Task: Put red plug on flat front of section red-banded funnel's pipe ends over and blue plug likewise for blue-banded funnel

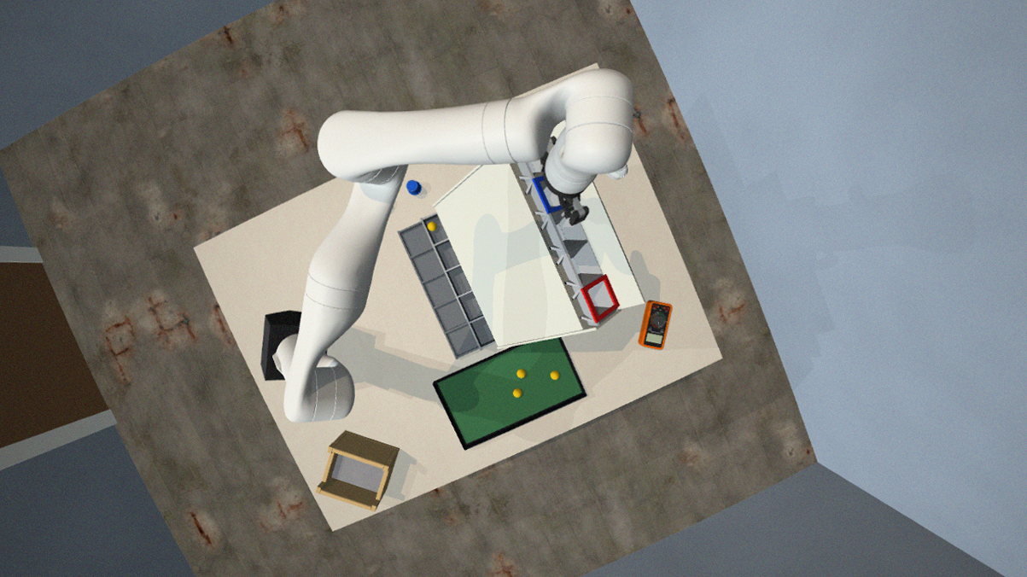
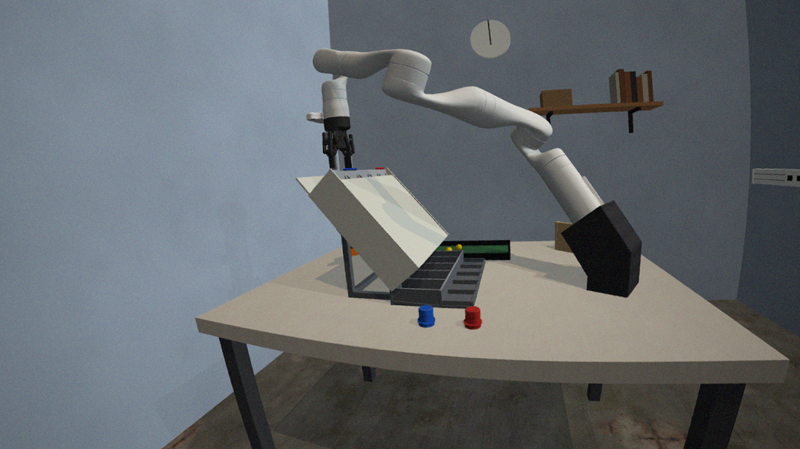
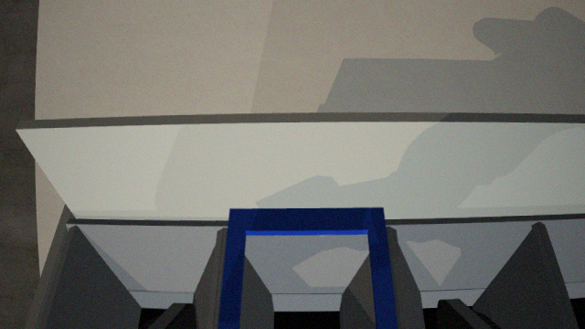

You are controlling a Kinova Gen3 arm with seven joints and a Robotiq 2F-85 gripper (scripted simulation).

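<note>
The green marble tray is 37 cm behind my hand, 35 cm below it and 32 cm to the right of it. Also, from my hand: orange multimeter 44 cm to the right, 34 cm below, 6 cm ahead; then white sloped cover 16 cm behind, 15 cm below, 3 cm to the right; then wooden frame 82 cm behind, 30 cm below, 22 cm to the right.
</note>
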